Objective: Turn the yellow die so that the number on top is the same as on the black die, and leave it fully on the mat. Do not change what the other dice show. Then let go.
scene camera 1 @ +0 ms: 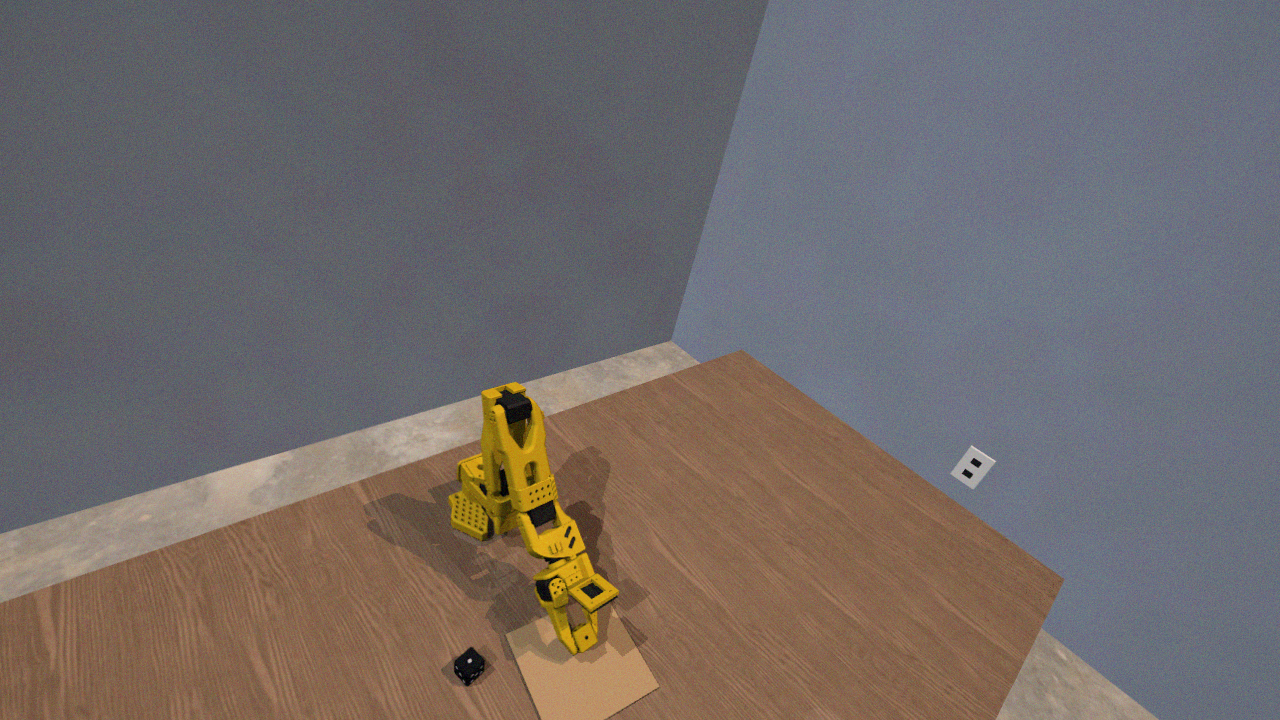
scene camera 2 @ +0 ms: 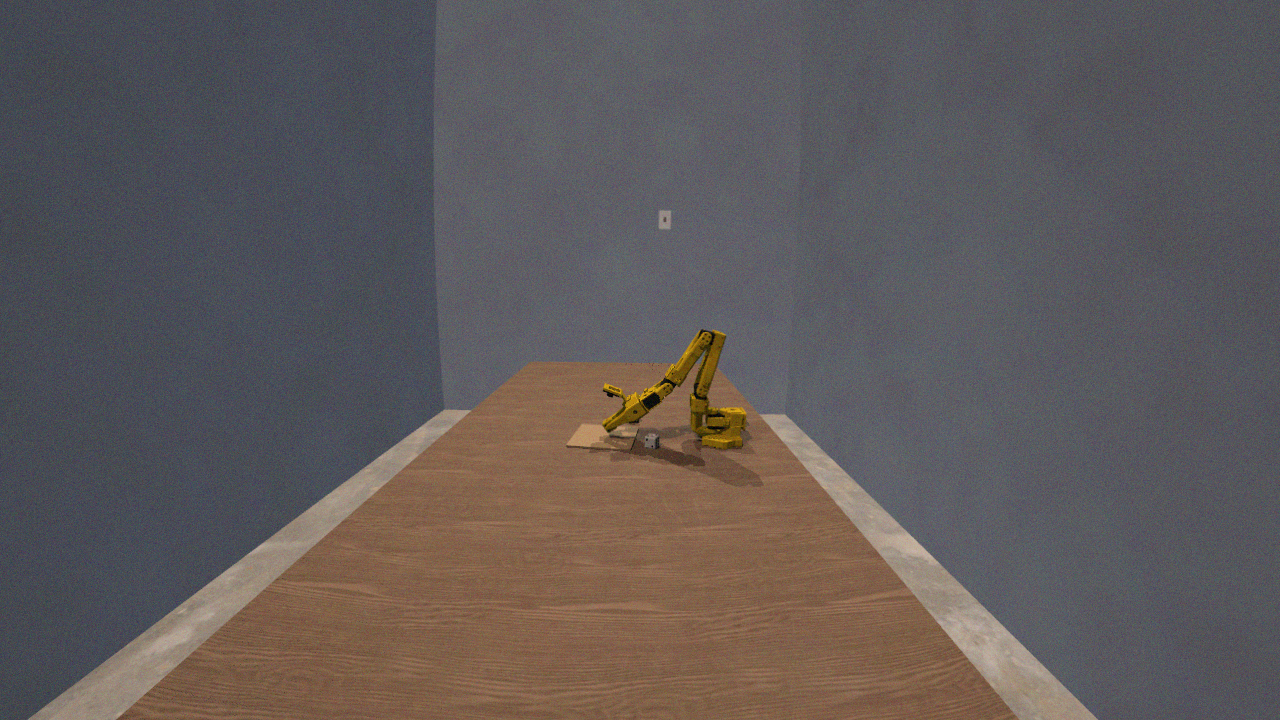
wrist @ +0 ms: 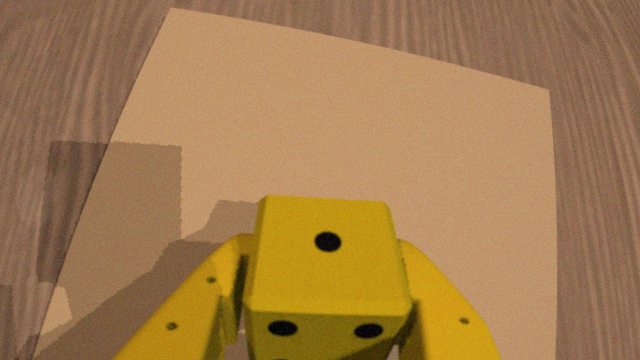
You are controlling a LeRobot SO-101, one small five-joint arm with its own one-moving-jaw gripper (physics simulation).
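Places are measured from the arm's base along level axes (x ahead, y left, z up), in millimetres.
Where they show: hand, its tool point: [scene camera 1: 592, 636] [scene camera 2: 607, 427] [wrist: 258, 257]; arm's base, origin of its link: [scene camera 1: 493, 519] [scene camera 2: 711, 439].
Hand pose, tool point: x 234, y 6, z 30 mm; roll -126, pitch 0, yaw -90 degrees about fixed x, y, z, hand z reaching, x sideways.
Things, the pixels of their top centre, and the offset from my tool point. Level surfaces: height alone.
- yellow die, centre of its top: [wrist: 330, 281] [scene camera 1: 584, 630] [scene camera 2: 609, 417] dz +19, dx -5, dy -12 mm
- mat, centre of its top: [wrist: 329, 243] [scene camera 1: 581, 660] [scene camera 2: 604, 435] dz -26, dx +8, dy -16 mm
- wooden table, height of its surface: dz -30 mm
The yellow die [scene camera 1: 580, 642] [wrist: 300, 280] is between the two jaws of my gripper [scene camera 1: 584, 636] [scene camera 2: 608, 430] [wrist: 325, 247]. In the wrist view both jaws press on its sides; the gripper is shut on it. A face with one dark pip points up and outward, and a darker face below it shows two pips, its lower part cut off. Its underside is hidden, so contact with the mat cannot be told. The mat [scene camera 1: 597, 685] [scene camera 2: 588, 437] [wrist: 350, 125] lies below. The black die [scene camera 1: 469, 666] [scene camera 2: 651, 440] stands on the table with one pip on top; it looks greyish in scene camera 2.
The wooden table [scene camera 1: 760, 537] [scene camera 2: 581, 573] [wrist: 600, 200] surrounds the mat. The yellow arm's base [scene camera 1: 470, 515] [scene camera 2: 723, 440] stands behind the mat. The black die is off the mat, a short way from its left edge in scene camera 1. Arm shadows fall across the mat.
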